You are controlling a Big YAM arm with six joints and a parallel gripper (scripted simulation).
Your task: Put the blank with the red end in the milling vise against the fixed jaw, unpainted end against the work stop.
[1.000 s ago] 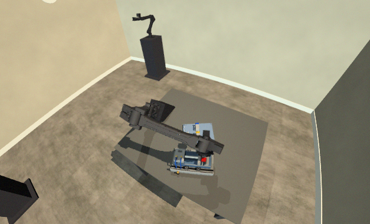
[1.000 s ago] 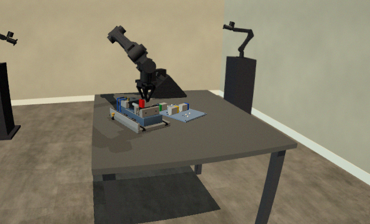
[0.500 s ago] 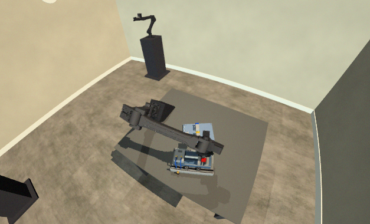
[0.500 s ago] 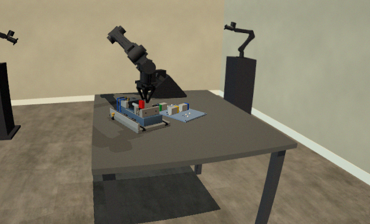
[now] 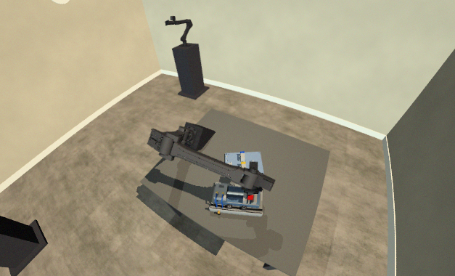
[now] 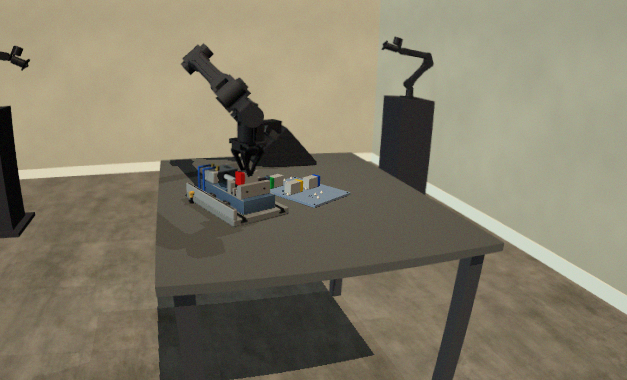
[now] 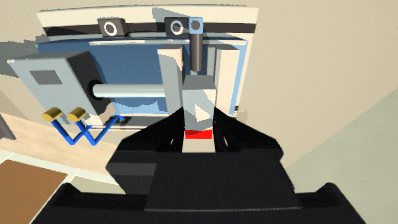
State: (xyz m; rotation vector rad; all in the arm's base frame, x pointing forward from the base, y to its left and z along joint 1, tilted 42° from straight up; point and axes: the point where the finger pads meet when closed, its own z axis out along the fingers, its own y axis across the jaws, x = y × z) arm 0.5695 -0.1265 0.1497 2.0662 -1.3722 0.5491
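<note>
Right now my hand is 20 mm short of the fixed jaw, 20 mm to the right of it and 50 mm above it. Round my hand: moving jaw (30 mm behind, 10 mm to the right, 50 mm below); work stop rod (20 mm behind, 50 mm to the left, 30 mm below); grey bar with red end (20 mm below).
</note>
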